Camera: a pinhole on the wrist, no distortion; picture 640 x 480 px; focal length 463.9 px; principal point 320.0 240.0 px. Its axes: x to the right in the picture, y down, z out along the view. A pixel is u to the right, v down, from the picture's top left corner.
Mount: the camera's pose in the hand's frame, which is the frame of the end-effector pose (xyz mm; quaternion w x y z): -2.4 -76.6 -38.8 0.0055 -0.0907 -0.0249 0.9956
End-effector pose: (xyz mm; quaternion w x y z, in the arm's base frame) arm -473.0 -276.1 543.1 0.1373 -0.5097 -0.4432 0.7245
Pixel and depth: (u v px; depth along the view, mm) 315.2 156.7 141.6
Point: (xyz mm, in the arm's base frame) -563.6 -311.3 613.8
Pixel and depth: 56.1 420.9 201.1
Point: -698.4 -221.8 643.5
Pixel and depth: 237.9 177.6 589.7
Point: -962.0 -547.1 617.7
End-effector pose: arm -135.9 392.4 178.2 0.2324 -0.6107 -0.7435 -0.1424
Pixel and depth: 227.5 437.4 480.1
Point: -509.5 548.1 -172.3
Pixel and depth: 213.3 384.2 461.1
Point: -449.1 566.3 -157.8
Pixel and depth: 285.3 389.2 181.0
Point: -296.5 411.7 59.1
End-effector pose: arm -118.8 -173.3 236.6 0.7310 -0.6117 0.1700 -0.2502
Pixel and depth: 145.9 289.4 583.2
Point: 258.1 205.4 520.2
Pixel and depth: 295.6 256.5 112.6
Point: -106.0 -115.7 334.1
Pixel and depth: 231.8 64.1 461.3
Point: 137.7 190.5 249.0
